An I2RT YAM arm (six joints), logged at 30 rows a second.
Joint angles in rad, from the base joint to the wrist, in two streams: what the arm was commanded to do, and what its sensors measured. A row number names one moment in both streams.
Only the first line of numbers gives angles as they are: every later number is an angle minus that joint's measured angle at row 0.
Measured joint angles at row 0:
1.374, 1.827, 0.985, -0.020, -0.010, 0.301
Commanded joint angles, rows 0 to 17:
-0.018, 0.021, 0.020, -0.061, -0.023, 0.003
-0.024, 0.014, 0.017, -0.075, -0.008, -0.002
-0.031, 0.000, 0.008, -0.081, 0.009, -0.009
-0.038, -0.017, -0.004, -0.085, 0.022, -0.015
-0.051, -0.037, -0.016, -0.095, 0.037, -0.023
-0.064, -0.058, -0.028, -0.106, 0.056, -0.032
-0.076, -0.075, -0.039, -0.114, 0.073, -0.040
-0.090, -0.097, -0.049, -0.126, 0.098, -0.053
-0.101, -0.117, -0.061, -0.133, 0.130, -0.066
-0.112, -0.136, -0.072, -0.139, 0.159, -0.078
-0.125, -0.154, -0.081, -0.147, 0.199, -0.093
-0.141, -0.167, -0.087, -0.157, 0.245, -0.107
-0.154, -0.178, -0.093, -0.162, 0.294, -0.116
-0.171, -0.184, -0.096, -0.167, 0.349, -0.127
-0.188, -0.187, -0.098, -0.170, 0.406, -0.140
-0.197, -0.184, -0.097, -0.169, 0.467, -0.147
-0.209, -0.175, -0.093, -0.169, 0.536, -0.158
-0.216, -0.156, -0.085, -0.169, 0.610, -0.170
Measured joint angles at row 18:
-0.197, -0.172, -0.080, -0.122, 0.350, -0.114
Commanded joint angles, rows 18 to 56:
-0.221, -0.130, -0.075, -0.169, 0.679, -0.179
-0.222, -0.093, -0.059, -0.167, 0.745, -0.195
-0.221, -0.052, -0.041, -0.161, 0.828, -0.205
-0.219, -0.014, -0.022, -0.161, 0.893, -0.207
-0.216, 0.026, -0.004, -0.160, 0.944, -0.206
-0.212, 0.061, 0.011, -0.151, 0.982, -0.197
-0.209, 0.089, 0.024, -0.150, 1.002, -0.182
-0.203, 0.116, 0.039, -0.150, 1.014, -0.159
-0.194, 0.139, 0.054, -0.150, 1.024, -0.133
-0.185, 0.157, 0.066, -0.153, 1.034, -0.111
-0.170, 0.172, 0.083, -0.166, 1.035, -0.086
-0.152, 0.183, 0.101, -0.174, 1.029, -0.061
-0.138, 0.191, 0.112, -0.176, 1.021, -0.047
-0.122, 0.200, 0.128, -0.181, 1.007, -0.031
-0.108, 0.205, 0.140, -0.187, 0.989, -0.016
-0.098, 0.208, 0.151, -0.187, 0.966, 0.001
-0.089, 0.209, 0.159, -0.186, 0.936, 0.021
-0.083, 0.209, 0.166, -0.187, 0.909, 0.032
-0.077, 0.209, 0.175, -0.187, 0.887, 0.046
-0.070, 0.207, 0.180, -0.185, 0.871, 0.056
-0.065, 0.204, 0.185, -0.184, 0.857, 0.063
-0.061, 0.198, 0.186, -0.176, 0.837, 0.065
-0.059, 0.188, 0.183, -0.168, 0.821, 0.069
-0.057, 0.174, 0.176, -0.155, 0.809, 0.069
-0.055, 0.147, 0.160, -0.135, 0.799, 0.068
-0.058, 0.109, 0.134, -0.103, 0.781, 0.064
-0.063, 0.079, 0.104, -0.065, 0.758, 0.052
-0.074, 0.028, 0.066, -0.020, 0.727, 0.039
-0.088, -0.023, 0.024, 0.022, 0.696, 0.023
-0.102, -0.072, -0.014, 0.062, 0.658, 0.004
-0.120, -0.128, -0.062, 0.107, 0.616, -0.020
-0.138, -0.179, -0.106, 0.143, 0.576, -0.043
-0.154, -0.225, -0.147, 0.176, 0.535, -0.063
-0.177, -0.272, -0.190, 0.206, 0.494, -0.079
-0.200, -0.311, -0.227, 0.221, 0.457, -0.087
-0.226, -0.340, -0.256, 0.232, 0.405, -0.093
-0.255, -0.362, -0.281, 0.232, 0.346, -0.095
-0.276, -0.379, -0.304, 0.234, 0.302, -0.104
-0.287, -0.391, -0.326, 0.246, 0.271, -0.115
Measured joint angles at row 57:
-0.261, -0.376, -0.263, 0.190, 0.451, -0.065
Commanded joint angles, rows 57 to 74:
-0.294, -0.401, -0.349, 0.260, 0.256, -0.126
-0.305, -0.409, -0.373, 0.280, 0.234, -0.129
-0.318, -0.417, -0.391, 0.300, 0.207, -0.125
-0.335, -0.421, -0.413, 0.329, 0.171, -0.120
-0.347, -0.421, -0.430, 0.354, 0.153, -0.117
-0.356, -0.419, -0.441, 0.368, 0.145, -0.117
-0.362, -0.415, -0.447, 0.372, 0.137, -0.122
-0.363, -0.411, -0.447, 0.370, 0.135, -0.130
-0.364, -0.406, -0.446, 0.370, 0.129, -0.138
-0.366, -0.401, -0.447, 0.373, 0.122, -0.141
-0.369, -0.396, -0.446, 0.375, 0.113, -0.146
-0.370, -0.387, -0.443, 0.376, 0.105, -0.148
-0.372, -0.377, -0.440, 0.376, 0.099, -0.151
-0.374, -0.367, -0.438, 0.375, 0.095, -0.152
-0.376, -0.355, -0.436, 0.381, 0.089, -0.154
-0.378, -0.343, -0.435, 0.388, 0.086, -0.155
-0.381, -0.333, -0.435, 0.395, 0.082, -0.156
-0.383, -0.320, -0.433, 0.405, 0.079, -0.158
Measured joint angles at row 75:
-0.373, -0.350, -0.444, 0.367, 0.112, -0.138
